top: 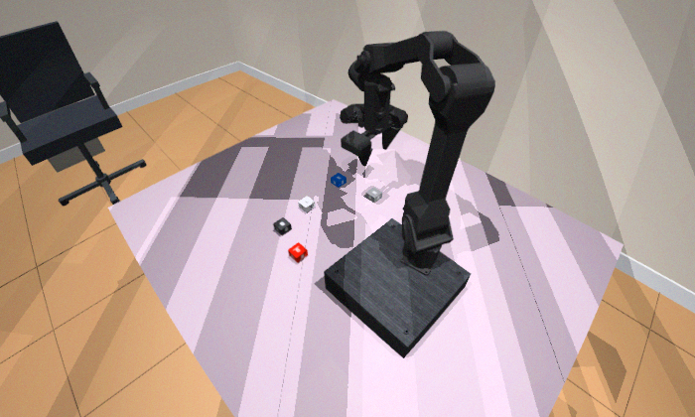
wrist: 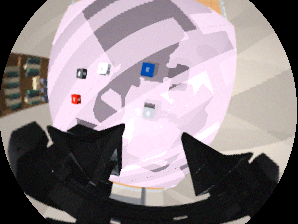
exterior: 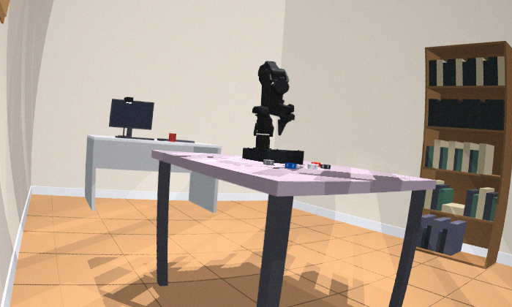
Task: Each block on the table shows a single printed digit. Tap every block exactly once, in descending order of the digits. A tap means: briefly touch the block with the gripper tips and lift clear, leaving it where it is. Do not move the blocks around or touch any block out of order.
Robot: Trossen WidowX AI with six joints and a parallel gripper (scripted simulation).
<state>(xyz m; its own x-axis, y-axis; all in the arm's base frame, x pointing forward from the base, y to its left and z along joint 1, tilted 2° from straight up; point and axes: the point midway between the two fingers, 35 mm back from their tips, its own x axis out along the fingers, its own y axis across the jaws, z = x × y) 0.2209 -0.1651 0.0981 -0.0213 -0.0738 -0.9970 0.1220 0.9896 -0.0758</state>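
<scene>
My gripper tip is 30 mm short of the red block, 280 mm to the right of it and 120 mm above it. Also, from my gripper tip: grey block 10 mm behind, 10 mm to the left, 120 mm below; blue block 110 mm ahead, 10 mm to the left, 120 mm below; white block 120 mm ahead, 140 mm to the left, 120 mm below.
</scene>
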